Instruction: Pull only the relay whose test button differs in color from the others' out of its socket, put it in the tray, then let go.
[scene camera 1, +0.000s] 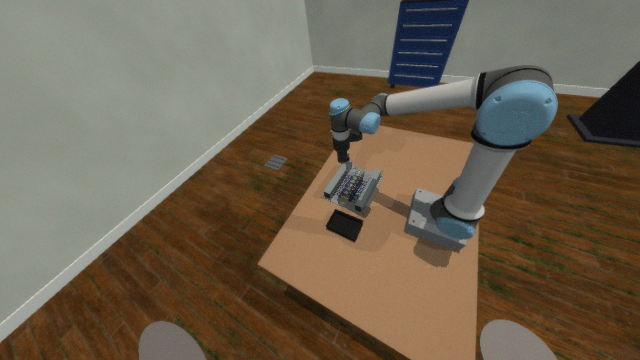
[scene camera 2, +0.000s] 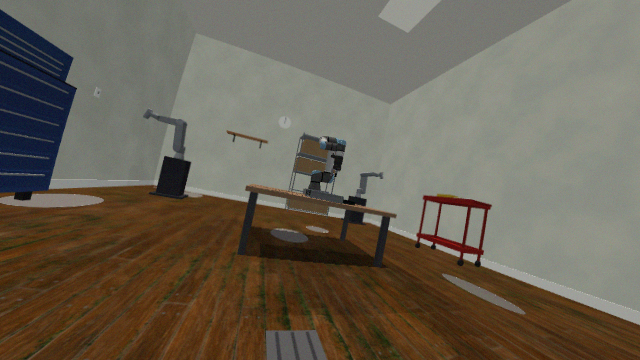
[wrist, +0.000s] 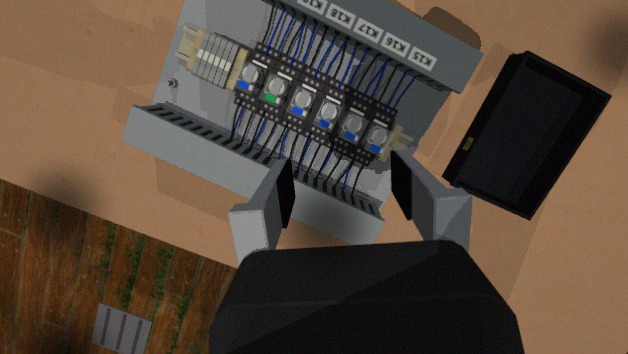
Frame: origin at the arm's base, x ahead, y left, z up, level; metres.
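Seen in the pictures: gripper, fingertip midpoint: (scene camera 1: 347, 166) (scene camera 2: 333, 176) (wrist: 341, 175); arm's base at its link origin: (scene camera 2: 314, 189).
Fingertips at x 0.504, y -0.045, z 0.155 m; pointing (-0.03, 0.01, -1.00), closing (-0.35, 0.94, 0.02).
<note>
Offsets run from my fingertips to a thing's middle. "spot": to the spot under its first point.
The relay with the green test button @[dx -0.024, dy -0.067, dz -0.180 m] (wrist: 275, 87) sits in its socket, second from the left in the row in the wrist view. The other relays, such as the one at the right end @[spot: dx -0.007, dy +0.046, dz -0.160 m] (wrist: 378, 136), have blue buttons and sit in their sockets. The black tray @[spot: dx -0.058, dy +0.226, dz -0.225 m] (wrist: 522, 127) (scene camera 1: 344, 225) lies on the table beside the relay panel @[spot: dx +0.077, dy +0.082, dz -0.225 m] (scene camera 1: 331, 199); its inside shows no relay. My gripper (wrist: 341, 175) (scene camera 1: 345, 163) is open and empty. It is above the panel, over the edge with the lower wire duct, to the right of and below the green-button relay in the wrist view.
Grey wire ducts @[dx +0.076, dy -0.066, dz -0.195 m] (wrist: 200, 155) @[spot: dx -0.099, dy +0.085, dz -0.165 m] (wrist: 445, 55) run along both sides of the relay row; one carries labels K15 to K19. Beige terminal blocks @[dx -0.036, dy -0.134, dz -0.181 m] (wrist: 215, 59) stand at the row's left end. Thin wires join relays and ducts. The table edge lies beyond the lower duct.
</note>
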